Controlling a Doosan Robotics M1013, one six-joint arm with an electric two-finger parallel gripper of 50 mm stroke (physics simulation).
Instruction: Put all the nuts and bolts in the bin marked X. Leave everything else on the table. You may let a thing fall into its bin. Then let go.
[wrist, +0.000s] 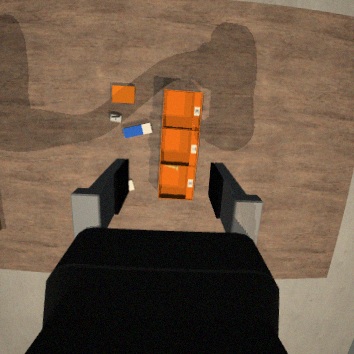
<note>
In view: my gripper (168, 177) and an orange bin unit (181, 109).
</note>
